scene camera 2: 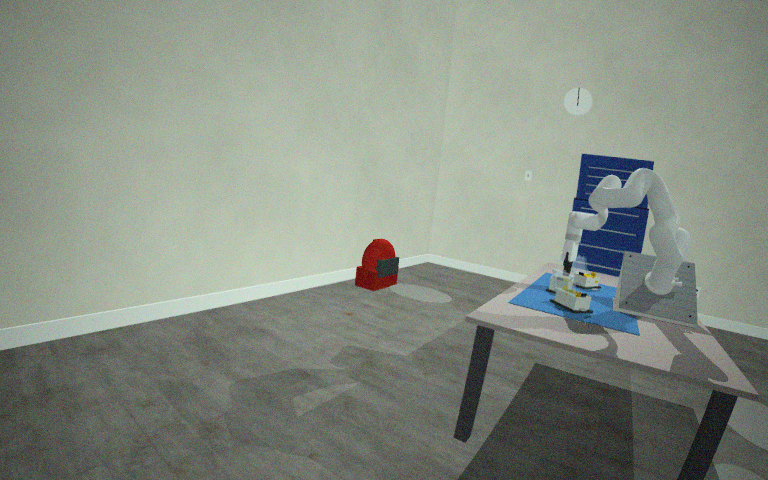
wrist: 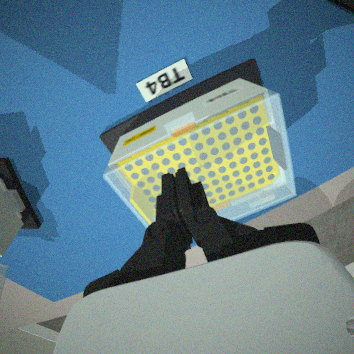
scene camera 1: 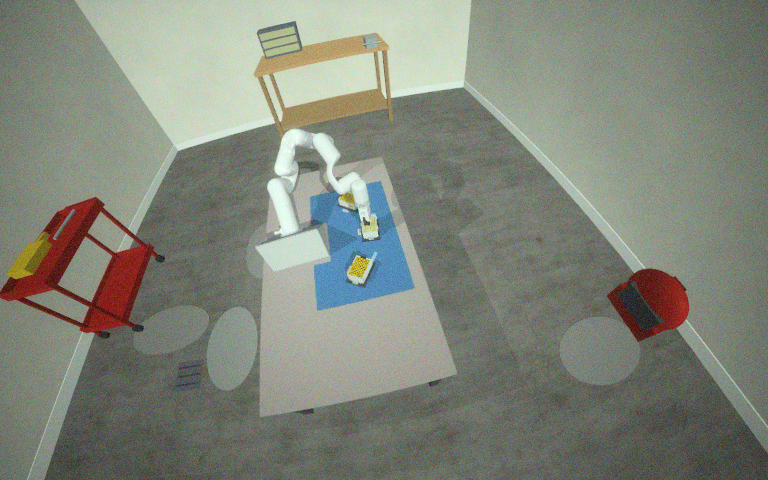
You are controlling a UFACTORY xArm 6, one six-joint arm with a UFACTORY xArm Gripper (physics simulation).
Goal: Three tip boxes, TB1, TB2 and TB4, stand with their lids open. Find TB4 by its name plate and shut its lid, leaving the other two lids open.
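Places are measured from the arm's base along level axes (x left, y back, z up), in metres.
Where they show: gripper, between the fingertips: (scene camera 2: pixel 566 275) (wrist: pixel 180 186) (scene camera 1: pixel 367 224); arm's base, origin of its link: (scene camera 2: pixel 658 283) (scene camera 1: pixel 291 233).
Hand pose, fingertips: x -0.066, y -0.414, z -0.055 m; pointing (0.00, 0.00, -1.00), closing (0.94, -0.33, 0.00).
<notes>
Each offset is from my fingertips to the top centre of the thing. "pt": to the spot under its first point. Level surfaces: height alone.
TB4 @(dy -0.002, dx +0.018, dz +0.001 m) (scene camera 1: pixel 369 230) (scene camera 2: pixel 560 282) (wrist: pixel 240 150) is the middle box, with its name plate @(pt dy +0.051, dx +0.032, dz -0.075 m) (wrist: pixel 164 80) readable in the wrist view. Its clear lid lies down over the yellow tip rack; whether it is fully seated is hard to tell. My gripper (scene camera 1: pixel 368 222) (scene camera 2: pixel 567 271) (wrist: pixel 180 186) is shut and empty, its fingertips at the lid near the hinge side; contact is unclear. A second box @(dy +0.131, dx -0.231, dz -0.011 m) (scene camera 1: pixel 360 268) (scene camera 2: pixel 587 280) has its lid @(pt dy +0.048, dx -0.281, dz +0.065 m) (scene camera 1: pixel 373 259) upright. A third box @(dy +0.043, dx +0.272, dz -0.011 m) (scene camera 1: pixel 347 200) (scene camera 2: pixel 573 300) stands on the other side of TB4; its lid is hard to make out. Neither one's plate is readable.
The boxes stand on a blue mat @(dz -0.077 m) (scene camera 1: pixel 334 297) (scene camera 2: pixel 623 325) on the table @(dz -0.080 m) (scene camera 1: pixel 351 350) (scene camera 2: pixel 730 373). A pale upright panel (scene camera 1: pixel 294 249) (scene camera 2: pixel 634 288) stands by the arm's base. A red cart (scene camera 1: pixel 76 217), a wooden shelf table (scene camera 1: pixel 325 52) and a red machine (scene camera 1: pixel 662 294) (scene camera 2: pixel 376 263) stand away from the table.
</notes>
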